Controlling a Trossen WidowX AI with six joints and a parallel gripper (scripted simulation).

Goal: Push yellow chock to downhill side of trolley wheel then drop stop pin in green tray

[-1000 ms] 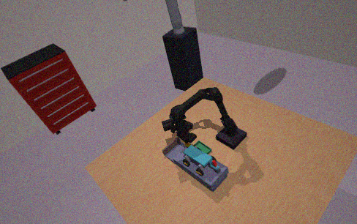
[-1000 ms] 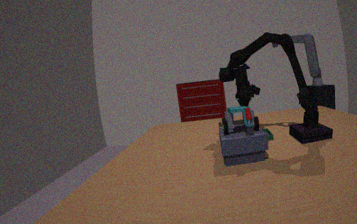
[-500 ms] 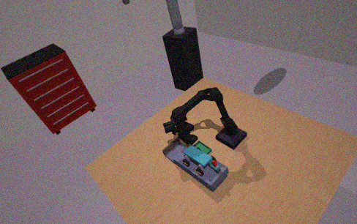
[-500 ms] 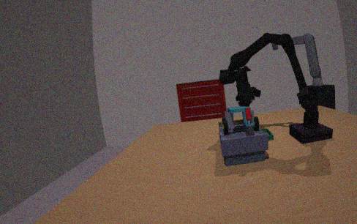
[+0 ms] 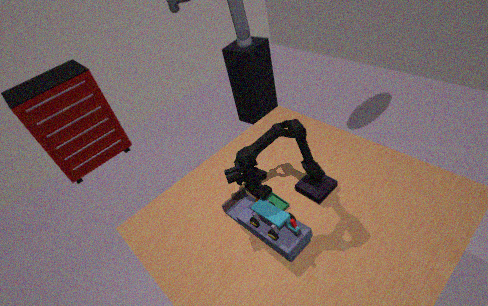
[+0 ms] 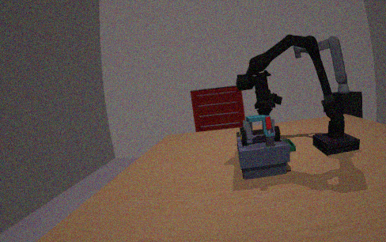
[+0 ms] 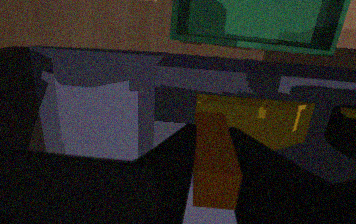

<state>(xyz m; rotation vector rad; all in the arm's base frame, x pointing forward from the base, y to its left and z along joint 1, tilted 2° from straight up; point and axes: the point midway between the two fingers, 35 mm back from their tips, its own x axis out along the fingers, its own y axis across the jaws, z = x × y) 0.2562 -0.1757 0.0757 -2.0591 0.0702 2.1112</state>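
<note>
Right now my gripper tip is 2 cm to the right of the yellow chock and 1 cm above it. Round my gripper tip: grey ramp: 12 cm to the left, 7 cm ahead, 4 cm below; teal trolley: 13 cm to the left, 8 cm ahead, 2 cm above; green tray: 10 cm below, 6 cm behind, 5 cm to the left.
</note>
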